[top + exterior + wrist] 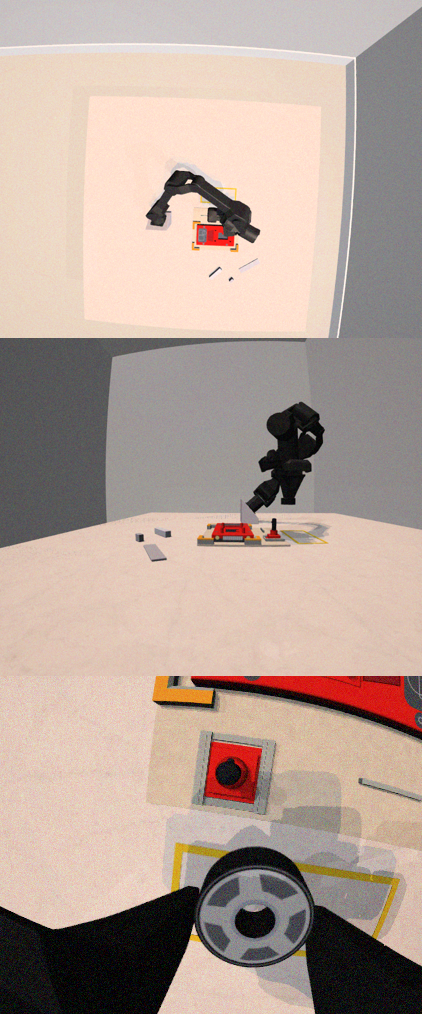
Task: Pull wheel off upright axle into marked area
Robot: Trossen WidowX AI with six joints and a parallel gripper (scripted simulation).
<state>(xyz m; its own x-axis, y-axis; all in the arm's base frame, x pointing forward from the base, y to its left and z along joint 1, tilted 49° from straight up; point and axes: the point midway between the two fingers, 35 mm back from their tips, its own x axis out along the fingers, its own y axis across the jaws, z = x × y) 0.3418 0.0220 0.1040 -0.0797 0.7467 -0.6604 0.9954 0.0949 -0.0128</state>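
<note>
Right now the grey mount is 2 cm ahead of my gripper tip, 5 cm to the right of it and 7 cm below it. The rest, counted from my gripper tip: small cube 7 cm ahead, 40 cm to the right, 10 cm below; wheel right at my gripper tip; flat strip 16 cm ahead, 32 cm to the right, 10 cm below.
</note>
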